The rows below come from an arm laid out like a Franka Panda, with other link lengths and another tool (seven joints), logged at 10 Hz.
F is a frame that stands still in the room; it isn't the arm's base.
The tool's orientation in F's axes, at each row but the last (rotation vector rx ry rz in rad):
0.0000 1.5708 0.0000
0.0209 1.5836 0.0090
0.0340 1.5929 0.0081
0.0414 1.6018 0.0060
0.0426 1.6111 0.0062
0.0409 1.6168 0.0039
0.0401 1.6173 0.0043
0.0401 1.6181 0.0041
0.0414 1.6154 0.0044
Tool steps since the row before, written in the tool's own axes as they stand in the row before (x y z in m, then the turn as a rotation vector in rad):
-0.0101 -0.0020 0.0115 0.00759 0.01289 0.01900
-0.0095 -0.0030 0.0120 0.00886 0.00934 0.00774
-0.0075 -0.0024 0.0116 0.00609 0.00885 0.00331
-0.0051 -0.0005 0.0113 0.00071 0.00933 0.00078
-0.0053 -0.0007 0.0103 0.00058 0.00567 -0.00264
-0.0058 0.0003 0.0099 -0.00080 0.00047 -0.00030
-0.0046 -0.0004 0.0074 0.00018 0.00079 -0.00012
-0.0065 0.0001 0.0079 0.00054 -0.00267 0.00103
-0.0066 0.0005 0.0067 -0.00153 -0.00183 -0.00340
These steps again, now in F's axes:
0.0115 -0.0020 0.0101 0.01900 0.01289 -0.00759
0.0121 -0.0033 0.0093 0.00770 0.00945 -0.00878
0.0117 -0.0028 0.0072 0.00332 0.00896 -0.00593
0.0114 -0.0009 0.0047 0.00097 0.00933 -0.00046
0.0105 -0.0011 0.0049 -0.00253 0.00574 -0.00030
0.0102 -0.0001 0.0053 -0.00025 0.00045 0.00083
0.0076 -0.0007 0.0042 -0.00011 0.00080 -0.00015
0.0082 -0.0003 0.0061 0.00094 -0.00268 -0.00066
0.0070 0.0002 0.0063 -0.00337 -0.00180 0.00163

